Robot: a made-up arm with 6 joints. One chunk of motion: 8 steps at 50 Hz.
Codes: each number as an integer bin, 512 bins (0 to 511) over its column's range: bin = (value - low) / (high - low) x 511, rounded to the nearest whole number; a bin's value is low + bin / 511 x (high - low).
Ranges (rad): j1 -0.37..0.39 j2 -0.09..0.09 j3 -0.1..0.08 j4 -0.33..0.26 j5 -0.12..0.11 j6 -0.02..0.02
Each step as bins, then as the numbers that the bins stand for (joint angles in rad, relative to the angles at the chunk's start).
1 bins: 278 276 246 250 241 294
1 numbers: 0.0435 0.0072 -0.0133 -0.0414 -0.0115 0.0030
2 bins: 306 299 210 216 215 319
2 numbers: 0.0851 0.0153 -0.0260 -0.0806 -0.0232 0.0050
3 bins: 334 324 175 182 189 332
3 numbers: 0.1268 0.0241 -0.0384 -0.1199 -0.0349 0.0060
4 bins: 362 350 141 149 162 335
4 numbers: 0.1684 0.0333 -0.0503 -0.1580 -0.0471 0.0062
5 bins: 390 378 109 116 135 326
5 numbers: 0.2100 0.0432 -0.0616 -0.1961 -0.0592 0.0055
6 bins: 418 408 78 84 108 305
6 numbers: 0.2517 0.0537 -0.0725 -0.2330 -0.0714 0.0039
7 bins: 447 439 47 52 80 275
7 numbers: 0.2948 0.0646 -0.0834 -0.2700 -0.0840 0.0015
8 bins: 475 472 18 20 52 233
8 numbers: 0.3365 0.0763 -0.0937 -0.3069 -0.0966 -0.0018
